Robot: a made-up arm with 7 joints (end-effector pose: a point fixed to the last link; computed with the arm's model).
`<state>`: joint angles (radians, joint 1 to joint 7).
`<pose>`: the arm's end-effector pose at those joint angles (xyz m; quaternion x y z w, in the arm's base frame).
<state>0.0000 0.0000 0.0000 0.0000 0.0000 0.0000 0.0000</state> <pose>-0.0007 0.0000 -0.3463 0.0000 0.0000 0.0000 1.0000</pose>
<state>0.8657 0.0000 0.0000 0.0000 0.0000 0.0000 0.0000</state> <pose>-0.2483 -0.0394 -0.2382 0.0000 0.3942 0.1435 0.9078</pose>
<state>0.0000 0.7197 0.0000 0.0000 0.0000 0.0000 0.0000</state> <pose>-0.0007 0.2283 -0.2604 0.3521 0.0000 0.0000 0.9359</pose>
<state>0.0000 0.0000 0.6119 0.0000 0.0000 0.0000 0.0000</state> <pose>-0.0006 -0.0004 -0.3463 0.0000 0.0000 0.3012 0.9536</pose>
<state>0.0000 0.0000 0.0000 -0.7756 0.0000 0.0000 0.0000</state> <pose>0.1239 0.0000 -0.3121 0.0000 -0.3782 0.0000 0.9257</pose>
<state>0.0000 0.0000 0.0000 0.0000 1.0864 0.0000 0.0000</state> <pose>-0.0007 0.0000 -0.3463 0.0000 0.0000 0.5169 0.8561</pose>
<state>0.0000 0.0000 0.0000 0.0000 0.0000 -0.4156 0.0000</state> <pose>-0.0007 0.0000 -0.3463 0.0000 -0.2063 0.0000 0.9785</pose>
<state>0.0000 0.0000 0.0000 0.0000 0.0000 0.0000 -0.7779</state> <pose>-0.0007 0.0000 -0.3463 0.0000 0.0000 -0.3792 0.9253</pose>
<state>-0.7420 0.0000 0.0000 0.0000 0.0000 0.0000 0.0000</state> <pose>0.2194 -0.0291 -0.2664 0.0000 -0.3407 -0.1240 0.9320</pose>
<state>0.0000 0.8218 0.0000 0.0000 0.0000 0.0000 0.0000</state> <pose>-0.0007 0.2536 -0.2358 0.3994 0.0000 0.0000 0.9168</pose>
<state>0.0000 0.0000 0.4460 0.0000 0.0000 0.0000 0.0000</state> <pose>-0.0006 -0.0003 -0.3463 0.0000 0.0000 0.2212 0.9752</pose>
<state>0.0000 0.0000 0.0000 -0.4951 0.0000 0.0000 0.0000</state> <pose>0.0823 0.0000 -0.3357 0.0000 -0.2450 0.0000 0.9695</pose>
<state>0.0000 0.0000 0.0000 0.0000 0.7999 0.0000 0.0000</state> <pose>-0.0007 0.0000 -0.3463 0.0000 0.0000 0.3894 0.9211</pose>
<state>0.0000 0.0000 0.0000 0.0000 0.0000 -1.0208 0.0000</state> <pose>-0.0007 0.0000 -0.3463 0.0000 -0.4885 0.0000 0.8725</pose>
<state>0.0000 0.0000 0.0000 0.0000 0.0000 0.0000 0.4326</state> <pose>-0.0007 0.0000 -0.3463 0.0000 0.0000 0.2146 0.9767</pose>
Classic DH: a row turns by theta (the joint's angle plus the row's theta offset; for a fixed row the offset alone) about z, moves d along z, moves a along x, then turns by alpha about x. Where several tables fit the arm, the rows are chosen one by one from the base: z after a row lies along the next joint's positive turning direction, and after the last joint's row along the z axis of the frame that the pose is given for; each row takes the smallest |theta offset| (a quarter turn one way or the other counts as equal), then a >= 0, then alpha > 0; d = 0 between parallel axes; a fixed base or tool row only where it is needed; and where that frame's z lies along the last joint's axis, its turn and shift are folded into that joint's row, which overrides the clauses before.
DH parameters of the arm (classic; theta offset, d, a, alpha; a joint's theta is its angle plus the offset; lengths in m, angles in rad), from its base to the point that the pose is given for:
base (fixed): 0 0 0 -1.2217
joint 1: 1.5708 0 0 1.5708
joint 2: 1.2217 0 0 -1.5708
joint 3: -1.5708 -0.1767 0.0198 -1.5708
joint 4: 0 0 -0.0205 1.5708
joint 5: 0 -0.1696 0 -1.5708
joint 6: 0 0 0 1.5708
joint 7: 0 0 0 0

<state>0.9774 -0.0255 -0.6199 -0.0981 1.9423 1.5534 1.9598</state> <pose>-0.2580 -0.0627 -0.2247 -0.3634 -0.6389 -0.5233 0.4311</pose>
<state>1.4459 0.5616 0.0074 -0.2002 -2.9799 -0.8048 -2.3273</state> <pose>-0.3323 0.0948 -0.0458 0.5142 0.6760 0.3653 0.3811</pose>
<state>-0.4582 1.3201 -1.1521 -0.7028 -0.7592 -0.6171 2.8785</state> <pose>0.1592 0.2672 -0.1349 -0.0325 -0.2121 0.3216 0.9223</pose>
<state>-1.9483 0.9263 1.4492 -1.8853 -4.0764 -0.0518 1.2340</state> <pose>0.0092 0.2106 0.1066 0.7161 -0.0073 0.5153 0.4709</pose>
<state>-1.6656 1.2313 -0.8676 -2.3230 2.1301 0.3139 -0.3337</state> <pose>0.1307 -0.0561 0.1018 -0.3672 -0.5282 -0.6424 0.4165</pose>
